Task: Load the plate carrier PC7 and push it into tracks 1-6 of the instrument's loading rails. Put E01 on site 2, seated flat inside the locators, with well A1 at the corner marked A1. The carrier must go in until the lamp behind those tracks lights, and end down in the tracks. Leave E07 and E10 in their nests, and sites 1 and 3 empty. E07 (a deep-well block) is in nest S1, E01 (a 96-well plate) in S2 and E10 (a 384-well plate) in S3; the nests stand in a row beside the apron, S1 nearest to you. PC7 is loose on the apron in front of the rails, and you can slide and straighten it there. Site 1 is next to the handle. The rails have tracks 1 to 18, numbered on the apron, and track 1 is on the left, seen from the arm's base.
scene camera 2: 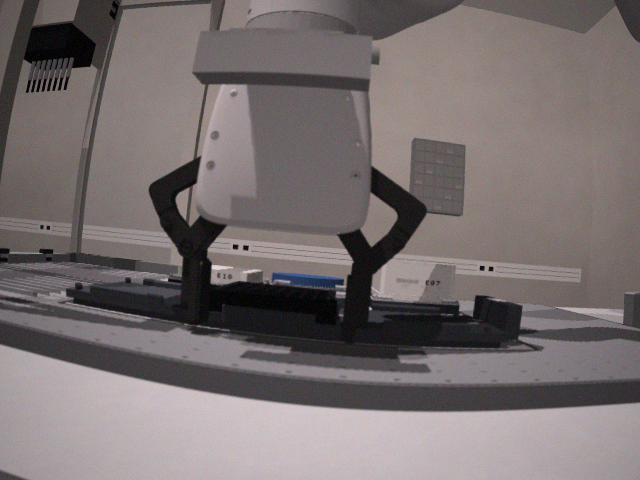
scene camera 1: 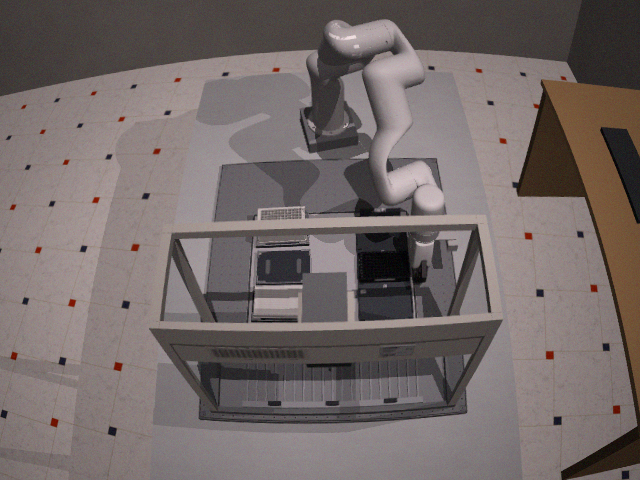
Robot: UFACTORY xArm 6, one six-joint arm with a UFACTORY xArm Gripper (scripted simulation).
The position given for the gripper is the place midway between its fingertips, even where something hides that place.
Observation:
In view: the gripper point(scene camera 2: 270, 333), an E01 point(scene camera 2: 321, 302), a carrier PC7 point(scene camera 2: 504, 318) and a nest S2 point(scene camera 1: 283, 264).
The E01 is seen too in scene camera 1 point(scene camera 1: 390, 261). The carrier PC7 is seen too in scene camera 1 point(scene camera 1: 387, 300). The gripper shows as well in scene camera 1 point(scene camera 1: 418, 266).

